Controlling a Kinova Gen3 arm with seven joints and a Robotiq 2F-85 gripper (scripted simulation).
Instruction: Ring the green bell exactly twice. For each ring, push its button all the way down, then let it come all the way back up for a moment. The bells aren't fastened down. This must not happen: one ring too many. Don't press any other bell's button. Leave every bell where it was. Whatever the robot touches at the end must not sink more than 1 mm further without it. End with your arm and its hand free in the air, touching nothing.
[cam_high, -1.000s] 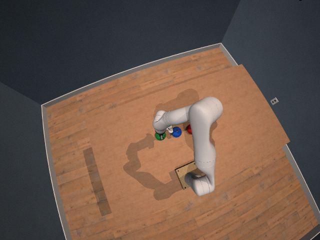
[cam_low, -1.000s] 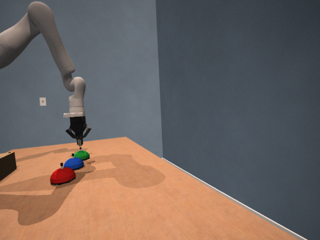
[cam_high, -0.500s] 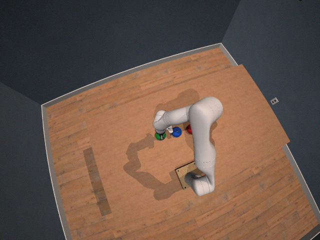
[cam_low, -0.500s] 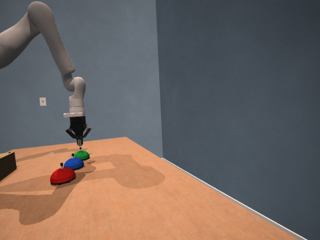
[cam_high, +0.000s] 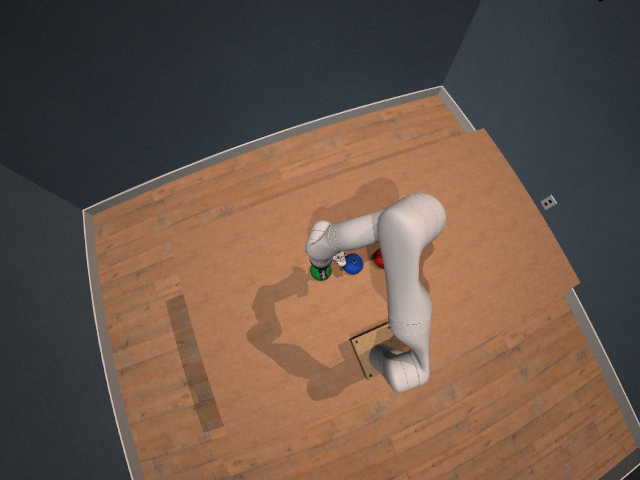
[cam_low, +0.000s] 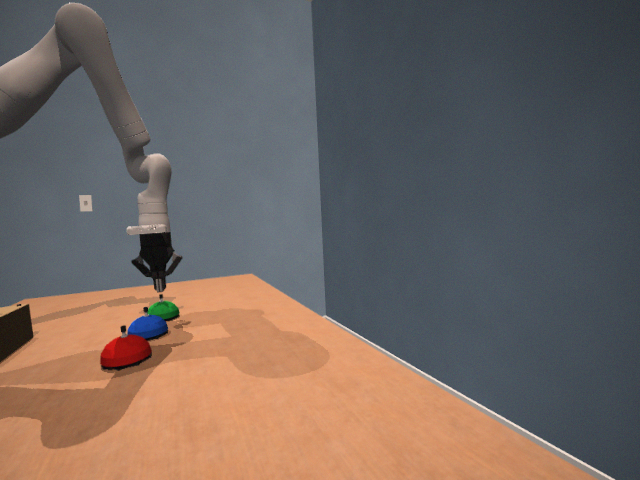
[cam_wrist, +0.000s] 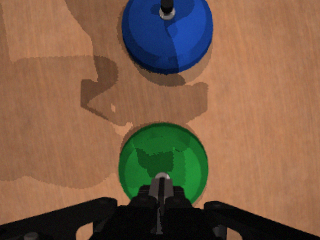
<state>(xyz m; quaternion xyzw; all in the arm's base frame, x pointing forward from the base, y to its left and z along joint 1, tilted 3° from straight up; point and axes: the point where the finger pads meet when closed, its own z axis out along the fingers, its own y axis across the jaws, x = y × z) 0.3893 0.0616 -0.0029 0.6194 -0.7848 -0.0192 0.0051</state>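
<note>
The green bell is 50 mm below my hand. Also, from my hand: red bell (60 mm behind, 250 mm to the right, 50 mm below); blue bell (30 mm behind, 130 mm to the right, 50 mm below).
</note>
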